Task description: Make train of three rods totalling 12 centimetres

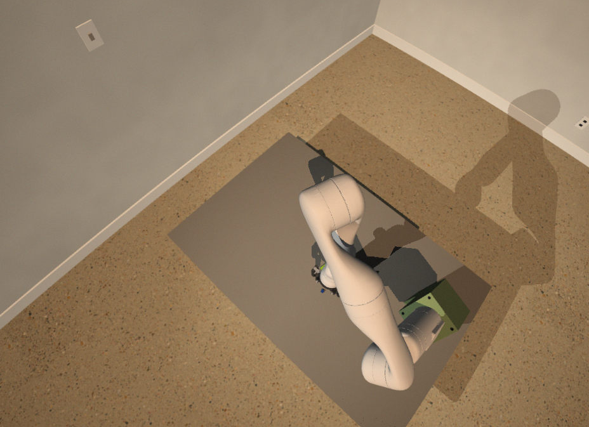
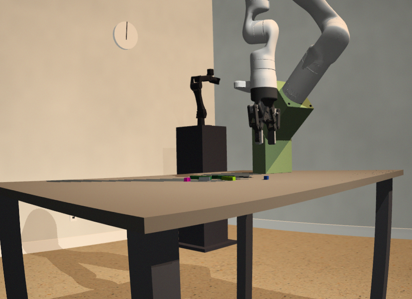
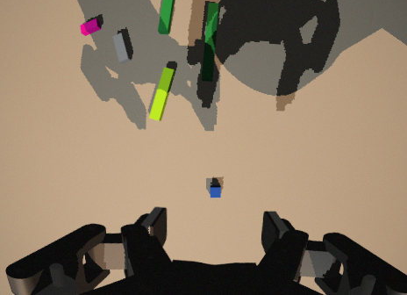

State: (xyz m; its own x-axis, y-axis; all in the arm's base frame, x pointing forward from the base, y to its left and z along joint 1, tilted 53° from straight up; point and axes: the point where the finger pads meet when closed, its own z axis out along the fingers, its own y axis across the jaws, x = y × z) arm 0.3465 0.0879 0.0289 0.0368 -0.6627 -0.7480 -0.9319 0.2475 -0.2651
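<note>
Right now my hand is 13 cm to the left of the grey rod, 11 cm above it and 10 cm short of it. From my hand the other things lie so: blue rod 11 cm below; then lime rod 11 cm below, 9 cm to the right, 6 cm ahead; then green rod 19 cm to the right, 11 cm below, 6 cm ahead.
</note>
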